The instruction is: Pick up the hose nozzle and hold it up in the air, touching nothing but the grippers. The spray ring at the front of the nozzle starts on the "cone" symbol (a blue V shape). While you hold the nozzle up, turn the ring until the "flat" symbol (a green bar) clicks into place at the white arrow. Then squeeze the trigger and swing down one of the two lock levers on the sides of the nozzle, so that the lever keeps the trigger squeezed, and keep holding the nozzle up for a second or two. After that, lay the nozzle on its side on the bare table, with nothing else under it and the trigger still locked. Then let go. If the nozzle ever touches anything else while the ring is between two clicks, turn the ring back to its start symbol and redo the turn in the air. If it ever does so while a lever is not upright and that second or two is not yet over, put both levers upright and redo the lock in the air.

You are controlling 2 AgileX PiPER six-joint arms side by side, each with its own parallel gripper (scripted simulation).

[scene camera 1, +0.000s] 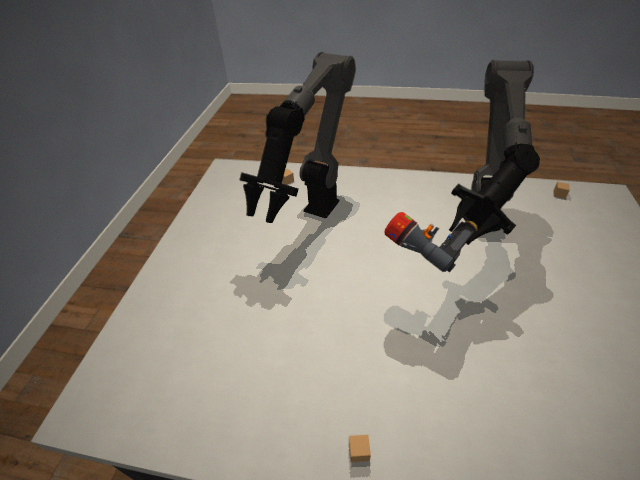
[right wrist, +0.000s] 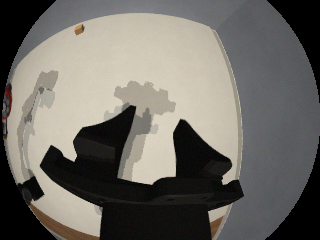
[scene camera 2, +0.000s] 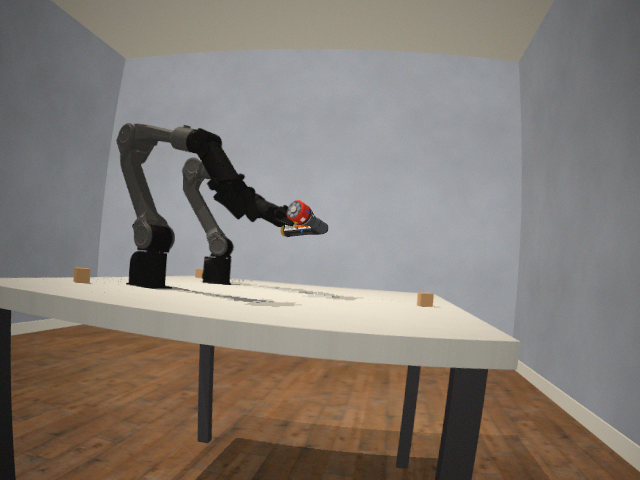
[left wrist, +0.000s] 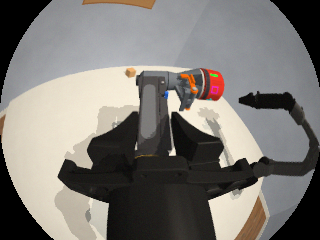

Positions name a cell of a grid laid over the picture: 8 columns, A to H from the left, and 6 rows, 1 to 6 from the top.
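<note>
Hose nozzle (scene camera 1: F4), (scene camera 2: D3), (left wrist: D4). My right gripper (scene camera 1: D3), (scene camera 2: D3), (right wrist: D4). My left gripper (scene camera 1: F3), (left wrist: D3).
</note>
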